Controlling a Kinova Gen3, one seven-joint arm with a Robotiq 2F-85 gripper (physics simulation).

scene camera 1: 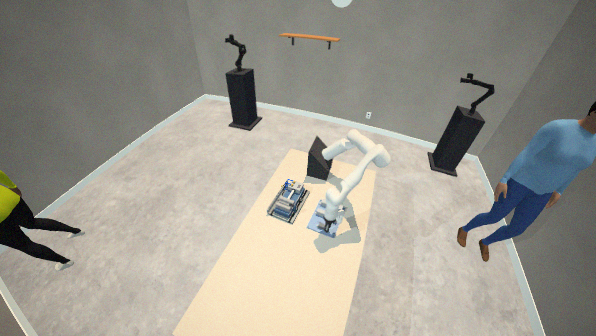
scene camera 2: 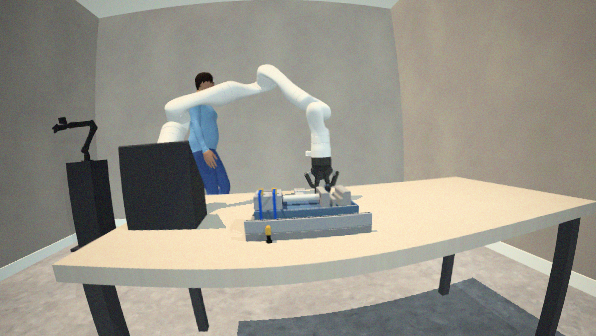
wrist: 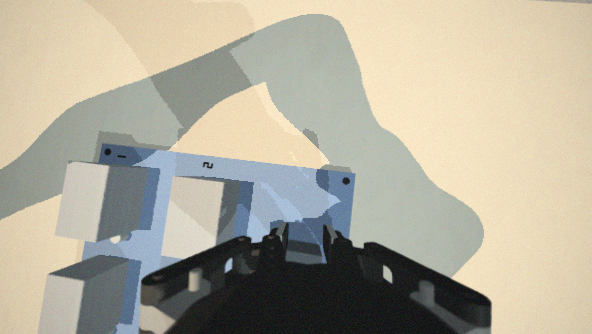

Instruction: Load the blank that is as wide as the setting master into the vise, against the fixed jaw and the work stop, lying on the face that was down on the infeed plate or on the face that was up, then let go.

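Places are measured from the arm's base along level axes (x back, y left, z down), in millimetres.
Where they show: gripper, fingertip midpoint: (scene camera 1: 327, 229) (wrist: 305, 234); arm's base, link origin: (scene camera 1: 326, 155) (scene camera 2: 163, 174).
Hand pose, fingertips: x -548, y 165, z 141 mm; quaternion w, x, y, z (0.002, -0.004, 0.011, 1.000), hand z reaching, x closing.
Observation:
Each offset is from my fingertips to the top centre of the thing. "spot": to the spot under its first point.
The blue infeed plate @(dx +90, dy -26, dz +0 mm) (scene camera 1: 314, 222) (wrist: 280, 175) carries pale grey blanks. In the wrist view, one blank @(dx +178, dy +28, dz -36 mm) (wrist: 82, 200) is at upper left, one @(dx +188, dy -62, dz -36 mm) (wrist: 65, 305) at lower left and one @(dx +86, dy +18, dz -36 mm) (wrist: 192, 215) at mid-plate. My gripper (scene camera 1: 327, 229) (scene camera 2: 321, 189) (wrist: 305, 234) is partly closed, low over the plate's right part. A small dark grey blank @(dx +4, dy -34, dz -25 mm) (wrist: 305, 256) shows between its fingertips, with no clear grip on it; its lower part is hidden. The vise @(dx +120, dy -305, dz -91 mm) (scene camera 1: 287, 205) (scene camera 2: 305, 211) stands beside the plate, with grey jaws (scene camera 2: 343, 195) at one end. I cannot tell which part is the setting master.
A grey rail @(dx +127, dy -394, dz -42 mm) (scene camera 2: 310, 225) runs along the vise's near side, with a yellow-topped knob @(spot: dx +223, dy -406, dz -20 mm) (scene camera 2: 268, 231) in front. Blue straps @(spot: dx +203, dy -366, dz -72 mm) (scene camera 2: 274, 204) cross a grey block at the vise's other end. A black wedge-shaped stand (scene camera 1: 318, 162) (scene camera 2: 160, 185) is near the arm base. Two people stand off the table.

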